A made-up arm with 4 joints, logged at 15 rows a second.
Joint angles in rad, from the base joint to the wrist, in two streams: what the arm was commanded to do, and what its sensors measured. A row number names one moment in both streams.
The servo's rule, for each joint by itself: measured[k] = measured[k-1] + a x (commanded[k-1-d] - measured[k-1]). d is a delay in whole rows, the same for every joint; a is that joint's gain. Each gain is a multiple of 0.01, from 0.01 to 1. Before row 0 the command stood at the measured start. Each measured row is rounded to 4 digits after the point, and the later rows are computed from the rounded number. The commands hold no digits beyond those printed.
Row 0, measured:
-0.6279 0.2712 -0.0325 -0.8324
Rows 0 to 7, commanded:
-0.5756 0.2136 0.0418 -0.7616
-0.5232 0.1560 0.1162 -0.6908
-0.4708 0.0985 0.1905 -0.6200
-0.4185 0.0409 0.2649 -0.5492
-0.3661 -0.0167 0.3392 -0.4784
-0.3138 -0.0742 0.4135 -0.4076
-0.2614 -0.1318 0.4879 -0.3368
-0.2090 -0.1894 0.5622 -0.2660
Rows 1 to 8, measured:
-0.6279 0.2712 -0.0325 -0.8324
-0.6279 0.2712 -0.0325 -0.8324
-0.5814 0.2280 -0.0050 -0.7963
-0.5296 0.1740 0.0398 -0.7425
-0.4773 0.1174 0.0956 -0.6800
-0.4250 0.0600 0.1582 -0.6133
-0.3726 0.0025 0.2252 -0.5445
-0.3203 -0.0550 0.2949 -0.4747
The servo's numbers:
d 2
a 0.89 0.75 0.37 0.51

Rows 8 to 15, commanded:
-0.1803 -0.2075 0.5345 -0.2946
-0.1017 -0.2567 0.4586 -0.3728
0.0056 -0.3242 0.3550 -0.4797
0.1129 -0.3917 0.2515 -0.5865
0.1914 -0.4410 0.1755 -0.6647
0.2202 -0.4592 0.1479 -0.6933
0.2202 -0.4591 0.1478 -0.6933
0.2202 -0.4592 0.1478 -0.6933
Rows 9 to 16, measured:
-0.2679 -0.1126 0.3663 -0.4044
-0.2155 -0.1702 0.4388 -0.3338
-0.1842 -0.1982 0.4742 -0.3138
-0.1108 -0.2421 0.4684 -0.3439
-0.0072 -0.3037 0.4264 -0.4132
0.0997 -0.3697 0.3617 -0.5016
0.1813 -0.4232 0.2928 -0.5848
0.2159 -0.4502 0.2392 -0.6401

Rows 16 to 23, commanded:
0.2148 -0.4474 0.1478 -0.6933
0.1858 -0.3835 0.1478 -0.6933
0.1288 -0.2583 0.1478 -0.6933
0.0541 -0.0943 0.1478 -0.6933
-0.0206 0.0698 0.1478 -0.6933
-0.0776 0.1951 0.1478 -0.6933
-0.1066 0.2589 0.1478 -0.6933
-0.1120 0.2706 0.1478 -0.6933
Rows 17 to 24, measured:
0.2197 -0.4569 0.2054 -0.6672
0.2201 -0.4586 0.1841 -0.6805
0.2154 -0.4502 0.1707 -0.6870
0.1891 -0.4002 0.1622 -0.6902
0.1354 -0.2938 0.1569 -0.6918
0.0630 -0.1442 0.1535 -0.6926
-0.0114 0.0163 0.1514 -0.6930
-0.0703 0.1504 0.1501 -0.6932

